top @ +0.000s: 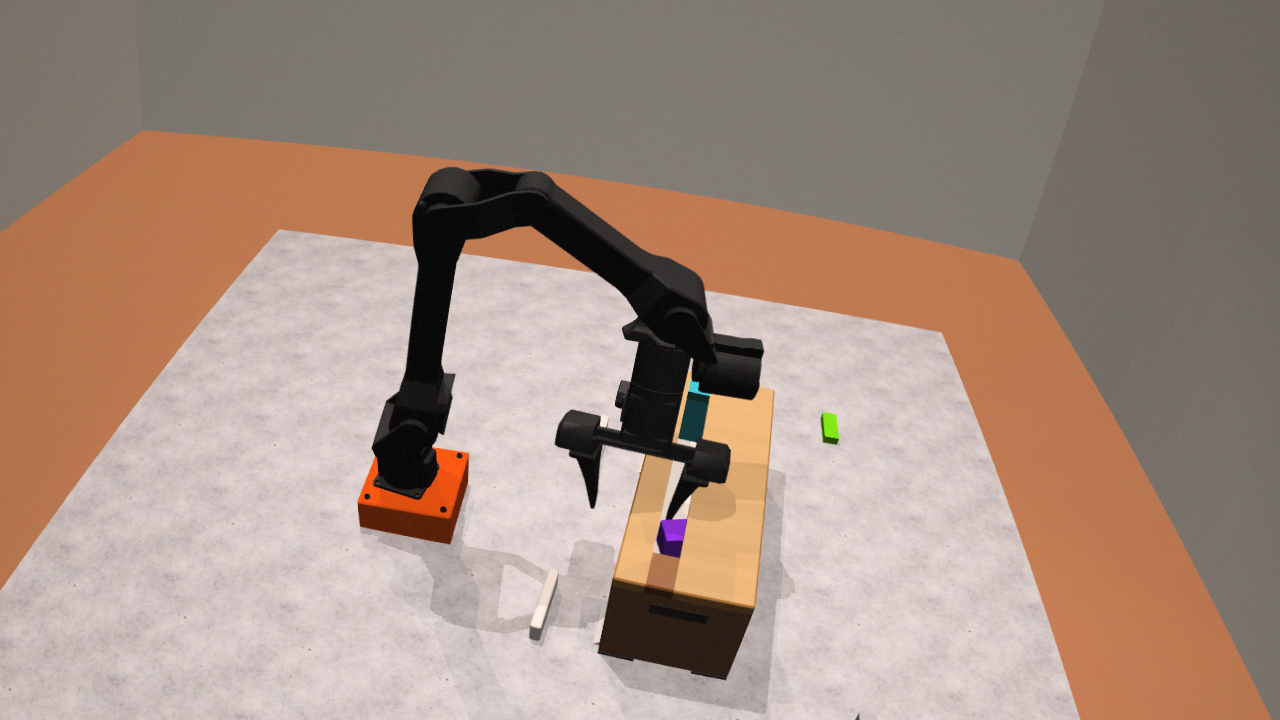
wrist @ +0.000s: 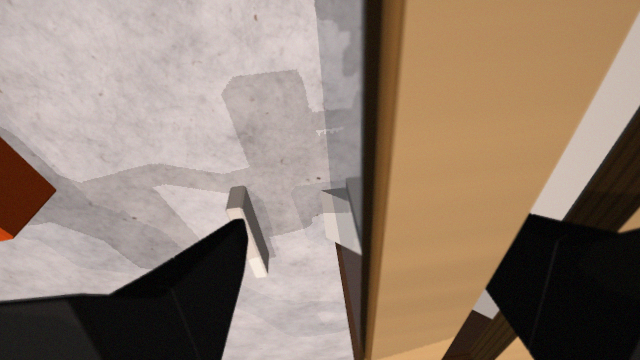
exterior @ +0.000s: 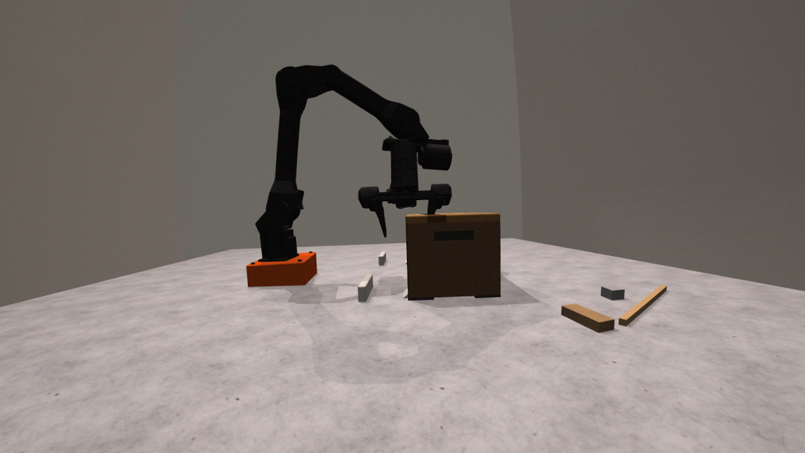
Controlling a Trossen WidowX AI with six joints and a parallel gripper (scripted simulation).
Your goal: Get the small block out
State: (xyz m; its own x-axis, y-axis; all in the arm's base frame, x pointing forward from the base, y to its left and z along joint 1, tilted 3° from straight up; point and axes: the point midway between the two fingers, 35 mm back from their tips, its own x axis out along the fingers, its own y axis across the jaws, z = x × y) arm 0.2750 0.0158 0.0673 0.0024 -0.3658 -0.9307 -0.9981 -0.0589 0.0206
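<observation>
My gripper tip is 6 cm short of the purple block and 2 cm to the left of it. The rest, counted from my gripper tip: wooden box: 3 cm ahead, 6 cm to the left, 3 cm below; then grey piece: 32 cm ahead, 15 cm to the right, 8 cm below.
</observation>
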